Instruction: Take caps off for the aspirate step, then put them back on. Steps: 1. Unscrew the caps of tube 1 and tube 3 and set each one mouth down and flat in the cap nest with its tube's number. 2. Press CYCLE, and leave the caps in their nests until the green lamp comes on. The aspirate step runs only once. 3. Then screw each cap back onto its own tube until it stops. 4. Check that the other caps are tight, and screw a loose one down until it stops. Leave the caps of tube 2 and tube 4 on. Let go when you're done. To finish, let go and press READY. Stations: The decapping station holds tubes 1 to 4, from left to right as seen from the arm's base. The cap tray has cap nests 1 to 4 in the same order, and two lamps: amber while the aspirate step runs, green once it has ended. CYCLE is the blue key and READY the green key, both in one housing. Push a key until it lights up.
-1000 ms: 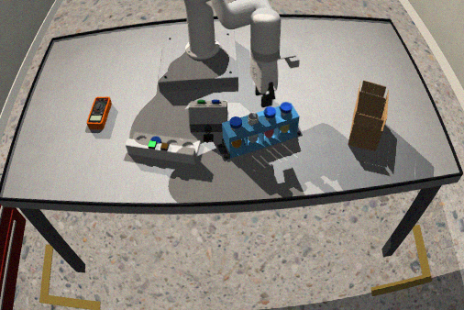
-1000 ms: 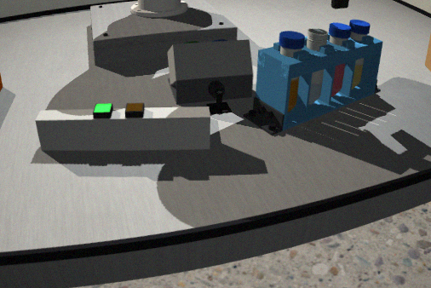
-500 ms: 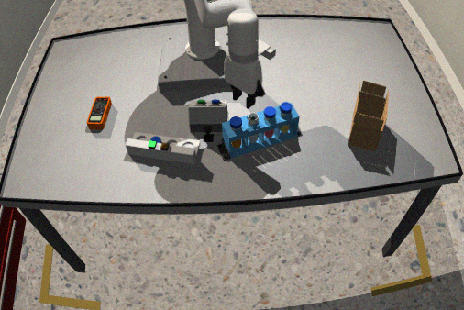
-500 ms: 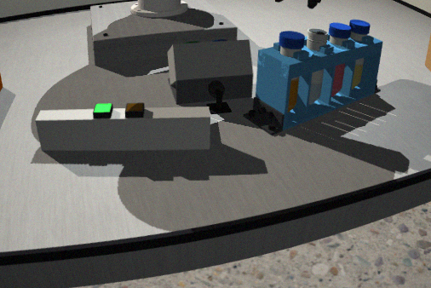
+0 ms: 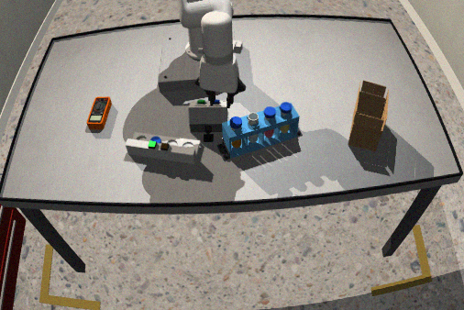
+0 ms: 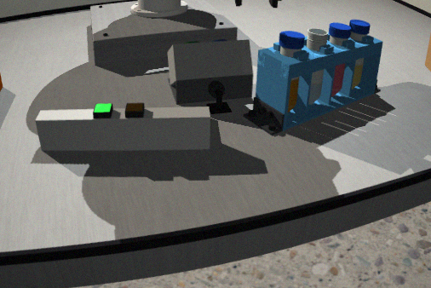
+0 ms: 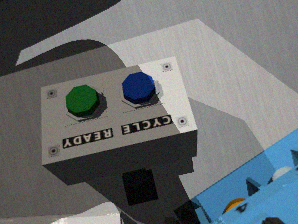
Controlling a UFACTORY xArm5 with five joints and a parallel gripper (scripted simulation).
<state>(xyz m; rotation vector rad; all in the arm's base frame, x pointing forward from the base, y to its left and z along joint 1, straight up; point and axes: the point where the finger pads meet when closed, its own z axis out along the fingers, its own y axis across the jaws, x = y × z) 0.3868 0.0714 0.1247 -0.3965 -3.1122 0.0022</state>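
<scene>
Now: hand 14 cm to the right of the blue cap and 6 cm above it. Also, from my hand: blue key (9 cm behind, 2 cm to the right, 11 cm below); then green key (10 cm behind, 7 cm to the right, 11 cm below); then grey key housing (8 cm behind, 4 cm to the right, 12 cm below).
</scene>
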